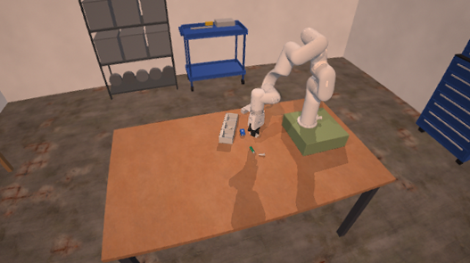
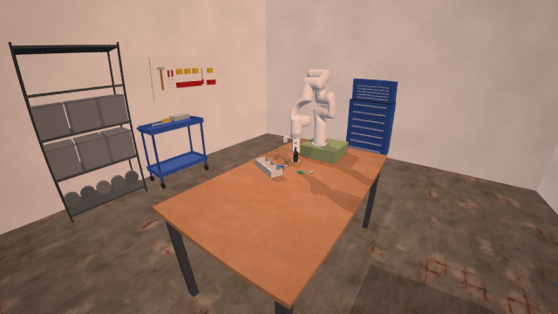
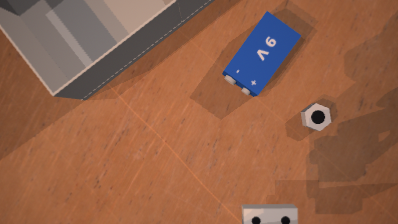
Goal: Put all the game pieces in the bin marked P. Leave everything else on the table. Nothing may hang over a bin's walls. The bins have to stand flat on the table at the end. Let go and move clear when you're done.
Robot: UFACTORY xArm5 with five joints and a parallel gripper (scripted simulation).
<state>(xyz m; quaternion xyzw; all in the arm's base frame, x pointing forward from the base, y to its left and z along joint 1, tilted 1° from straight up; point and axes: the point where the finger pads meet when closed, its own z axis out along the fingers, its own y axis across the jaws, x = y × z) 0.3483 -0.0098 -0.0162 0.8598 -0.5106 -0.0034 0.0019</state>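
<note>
The bin marked P lies 120 mm ahead of my hand, 150 mm to the right of it and 60 mm below it. Also, from my hand: green piece (40 mm ahead, 70 mm to the left, 70 mm below); then hex nut (10 mm behind, 80 mm to the right, 80 mm below); then blue block battery (50 mm ahead, 90 mm to the right, 70 mm below).
</note>
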